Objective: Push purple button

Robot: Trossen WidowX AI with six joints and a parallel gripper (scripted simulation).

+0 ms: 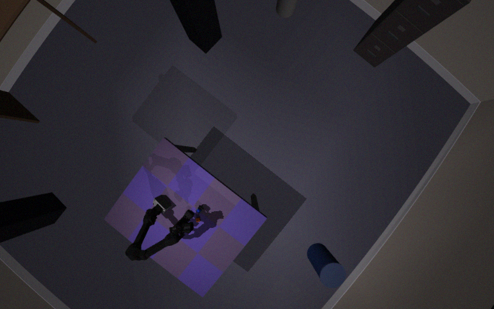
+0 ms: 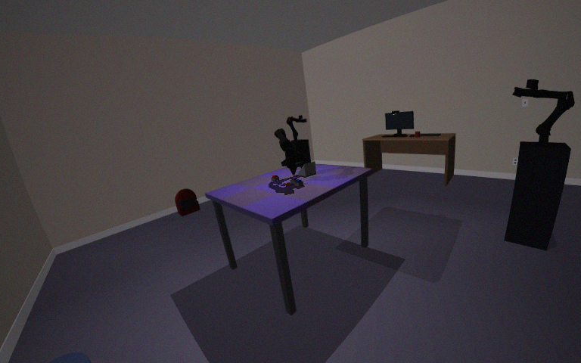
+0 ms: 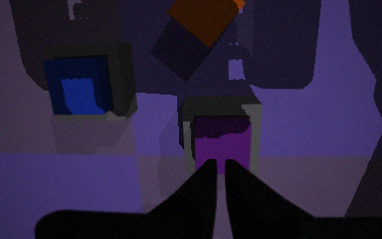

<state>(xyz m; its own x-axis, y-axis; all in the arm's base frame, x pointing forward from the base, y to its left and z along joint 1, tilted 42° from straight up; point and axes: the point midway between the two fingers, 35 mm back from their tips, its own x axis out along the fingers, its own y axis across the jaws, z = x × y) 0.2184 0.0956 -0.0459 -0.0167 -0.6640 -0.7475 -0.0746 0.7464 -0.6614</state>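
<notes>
Right now my gripper tip is 30 mm above the purple button. Round my gripper tip: red button (20 mm ahead, 230 mm to the right, 30 mm below).
</notes>
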